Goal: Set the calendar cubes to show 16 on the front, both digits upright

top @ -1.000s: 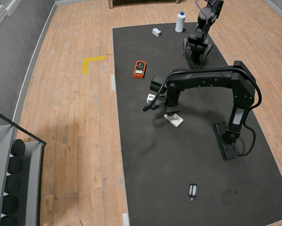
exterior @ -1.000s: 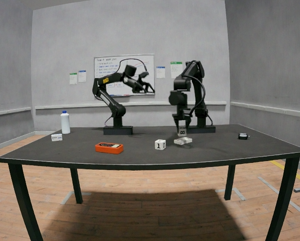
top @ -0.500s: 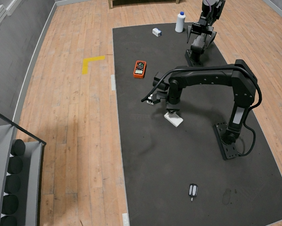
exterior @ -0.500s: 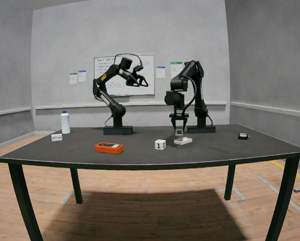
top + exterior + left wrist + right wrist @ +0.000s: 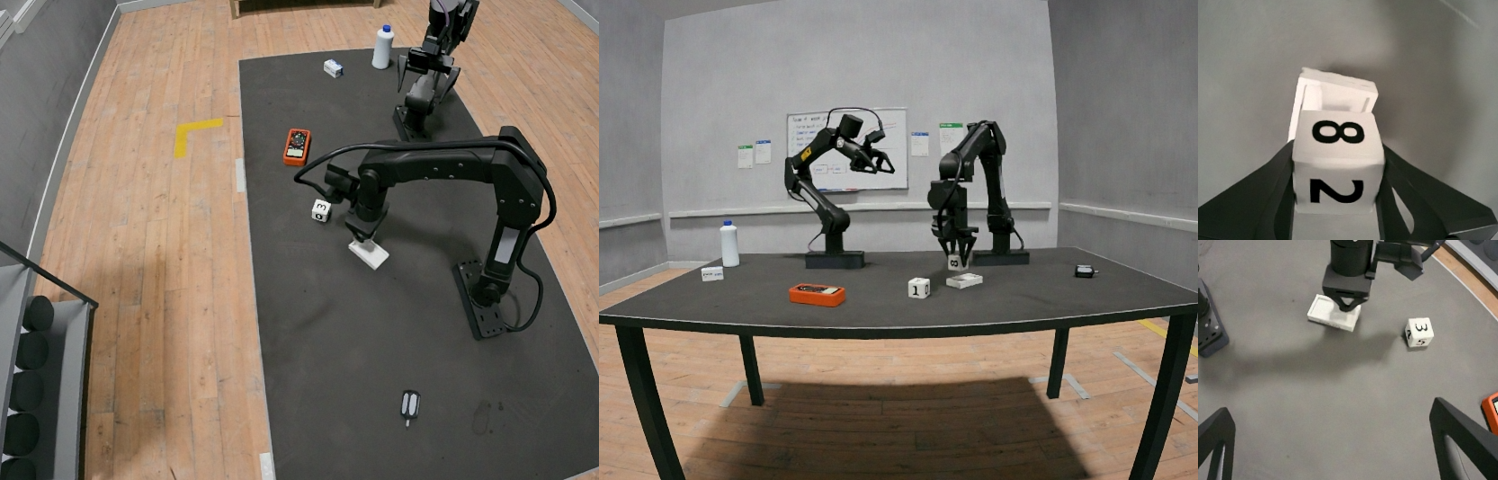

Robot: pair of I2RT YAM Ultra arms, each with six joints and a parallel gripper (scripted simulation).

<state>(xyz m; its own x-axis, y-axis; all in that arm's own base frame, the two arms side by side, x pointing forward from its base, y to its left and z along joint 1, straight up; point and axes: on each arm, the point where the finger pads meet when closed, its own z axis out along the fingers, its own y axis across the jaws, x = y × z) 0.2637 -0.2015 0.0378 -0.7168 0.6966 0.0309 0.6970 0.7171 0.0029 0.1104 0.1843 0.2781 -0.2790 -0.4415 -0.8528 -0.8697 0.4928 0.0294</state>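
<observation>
The white tray lies 20 mm behind my left hand, 20 mm to the left of it and 60 mm below it. From my left hand the other things lie so: white bottle (280 mm behind, 790 mm to the right, 10 mm above).
</observation>
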